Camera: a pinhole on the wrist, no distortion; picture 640 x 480 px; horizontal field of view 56.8 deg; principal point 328.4 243.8 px. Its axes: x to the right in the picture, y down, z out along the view. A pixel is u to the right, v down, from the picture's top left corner.
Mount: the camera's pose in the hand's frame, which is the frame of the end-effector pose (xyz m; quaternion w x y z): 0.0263 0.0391 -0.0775 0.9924 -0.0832 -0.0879 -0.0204
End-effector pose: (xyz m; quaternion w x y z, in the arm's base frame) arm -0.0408 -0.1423 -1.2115 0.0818 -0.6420 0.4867 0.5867
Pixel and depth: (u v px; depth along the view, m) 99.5 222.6 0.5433
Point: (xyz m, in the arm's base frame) -0.3607 0.2239 -1.0523
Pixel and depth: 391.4 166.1 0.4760
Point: -0.3521 0.1063 -1.2982
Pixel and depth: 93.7 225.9 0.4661
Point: -0.3128 0.1597 -1.0669
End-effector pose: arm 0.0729 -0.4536 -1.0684 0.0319 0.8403 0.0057 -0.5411
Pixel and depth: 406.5 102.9 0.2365
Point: -0.0721 -0.4866 -1.1483
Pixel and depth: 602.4 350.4 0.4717
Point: -0.2186 -0.6783 -1.3765
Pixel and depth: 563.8 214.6 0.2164
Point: -0.0299 -0.5271 -1.1938
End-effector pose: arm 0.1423 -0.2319 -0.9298 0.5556 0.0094 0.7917 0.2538
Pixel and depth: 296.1 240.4 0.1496
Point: 0.1868 -0.1526 -0.9139
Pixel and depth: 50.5 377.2 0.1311
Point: 0.1689 -0.1549 -0.8524
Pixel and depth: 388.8 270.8 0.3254
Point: 0.3259 -0.0421 -0.9503
